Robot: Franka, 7 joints.
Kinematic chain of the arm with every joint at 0, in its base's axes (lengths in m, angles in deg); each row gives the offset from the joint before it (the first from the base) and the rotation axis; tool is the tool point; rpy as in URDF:
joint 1: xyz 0 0 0.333 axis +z
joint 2: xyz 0 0 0 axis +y
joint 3: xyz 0 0 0.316 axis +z
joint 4: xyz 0.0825 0 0 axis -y
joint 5: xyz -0.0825 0 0.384 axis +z
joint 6: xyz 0 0 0 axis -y
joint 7: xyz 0.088 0 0 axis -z
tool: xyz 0 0 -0.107 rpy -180 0 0
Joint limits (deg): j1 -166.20..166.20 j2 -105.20..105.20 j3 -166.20..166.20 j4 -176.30..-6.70 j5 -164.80..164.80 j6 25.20..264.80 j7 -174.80..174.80
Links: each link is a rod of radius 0.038 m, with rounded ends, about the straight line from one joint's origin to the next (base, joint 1, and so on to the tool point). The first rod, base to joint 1, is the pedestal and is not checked.
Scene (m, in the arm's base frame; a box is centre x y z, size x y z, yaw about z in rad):
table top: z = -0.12
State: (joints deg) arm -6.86 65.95 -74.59 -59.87 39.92 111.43 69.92
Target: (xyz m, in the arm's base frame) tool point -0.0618 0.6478 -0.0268
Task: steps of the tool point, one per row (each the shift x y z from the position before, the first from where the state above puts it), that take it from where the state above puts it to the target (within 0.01 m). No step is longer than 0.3 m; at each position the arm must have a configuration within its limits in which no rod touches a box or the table.
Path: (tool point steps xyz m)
1: 0.1347 0.1878 -0.1007
2: 0.0634 0.2326 -0.0936
3: -0.0225 0.2476 -0.0825
4: -0.1102 0.2292 -0.0685
5: -0.1859 0.1786 -0.0516
6: -0.2379 0.1029 -0.0328
7: -0.2583 0.0135 -0.0127

